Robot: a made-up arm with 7 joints. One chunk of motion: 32 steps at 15 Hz.
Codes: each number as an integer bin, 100 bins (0 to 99) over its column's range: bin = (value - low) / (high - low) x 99, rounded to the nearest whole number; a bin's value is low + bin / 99 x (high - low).
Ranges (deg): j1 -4..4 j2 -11..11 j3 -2..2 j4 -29..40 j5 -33..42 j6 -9..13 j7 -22..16
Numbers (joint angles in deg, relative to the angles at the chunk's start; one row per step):
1: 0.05 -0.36 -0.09 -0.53 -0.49 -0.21 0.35
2: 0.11 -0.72 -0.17 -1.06 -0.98 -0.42 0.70
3: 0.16 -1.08 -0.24 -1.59 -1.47 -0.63 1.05
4: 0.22 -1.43 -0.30 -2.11 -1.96 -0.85 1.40
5: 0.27 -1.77 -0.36 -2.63 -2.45 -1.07 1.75
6: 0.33 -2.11 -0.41 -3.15 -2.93 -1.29 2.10
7: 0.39 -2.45 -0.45 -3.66 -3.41 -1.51 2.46
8: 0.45 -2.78 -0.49 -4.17 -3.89 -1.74 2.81
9: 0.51 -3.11 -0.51 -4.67 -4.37 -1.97 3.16
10: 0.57 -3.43 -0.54 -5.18 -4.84 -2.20 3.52
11: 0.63 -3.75 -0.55 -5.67 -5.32 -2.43 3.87
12: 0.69 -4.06 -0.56 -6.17 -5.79 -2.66 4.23
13: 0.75 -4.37 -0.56 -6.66 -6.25 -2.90 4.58
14: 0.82 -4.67 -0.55 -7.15 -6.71 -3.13 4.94
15: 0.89 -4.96 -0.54 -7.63 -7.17 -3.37 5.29
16: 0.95 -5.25 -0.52 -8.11 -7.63 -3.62 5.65
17: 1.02 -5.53 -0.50 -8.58 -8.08 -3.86 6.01
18: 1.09 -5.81 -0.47 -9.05 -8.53 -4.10 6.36
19: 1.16 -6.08 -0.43 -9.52 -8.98 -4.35 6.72
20: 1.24 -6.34 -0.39 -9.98 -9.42 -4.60 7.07
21: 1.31 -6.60 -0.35 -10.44 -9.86 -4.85 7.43
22: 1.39 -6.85 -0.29 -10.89 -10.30 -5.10 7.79
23: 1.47 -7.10 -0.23 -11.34 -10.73 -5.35 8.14
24: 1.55 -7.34 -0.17 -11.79 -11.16 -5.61 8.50
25: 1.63 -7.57 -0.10 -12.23 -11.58 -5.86 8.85
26: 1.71 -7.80 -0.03 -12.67 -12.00 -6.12 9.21
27: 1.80 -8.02 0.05 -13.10 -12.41 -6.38 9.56
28: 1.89 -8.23 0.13 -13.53 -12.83 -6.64 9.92
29: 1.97 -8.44 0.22 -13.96 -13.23 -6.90 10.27
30: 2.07 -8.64 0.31 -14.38 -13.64 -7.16 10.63
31: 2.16 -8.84 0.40 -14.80 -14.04 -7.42 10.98
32: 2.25 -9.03 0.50 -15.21 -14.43 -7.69 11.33
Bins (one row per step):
1: 50 48 47 41 43 40 58
2: 51 46 45 40 42 39 59
3: 51 45 44 39 42 38 60
4: 52 43 42 39 41 37 61
5: 53 42 41 38 40 36 62
6: 54 40 39 37 40 35 63
7: 54 38 38 36 39 34 64
8: 55 37 37 36 38 33 65
9: 56 36 37 35 38 32 66
10: 57 34 36 34 37 31 66
11: 57 33 36 33 37 30 67
12: 58 31 36 33 36 29 68
13: 59 30 36 32 35 27 69
14: 60 28 36 31 35 26 70
15: 61 27 36 31 34 25 71
16: 61 26 37 30 33 24 72
17: 62 25 37 29 33 23 73
18: 63 23 38 29 32 22 74
19: 64 22 39 28 32 21 75
20: 65 21 40 27 31 20 76
21: 66 20 41 27 31 19 77
22: 67 19 42 26 30 18 78
23: 68 18 44 25 29 16 79
24: 69 16 45 25 29 15 79
25: 70 15 47 24 28 14 80
26: 71 14 49 23 28 13 81
27: 72 13 51 23 27 12 82
28: 73 12 53 22 27 11 83
29: 74 12 55 22 26 9 84
30: 75 11 57 21 26 8 85
31: 76 10 59 20 25 7 86
32: 77 9 62 20 25 6 87

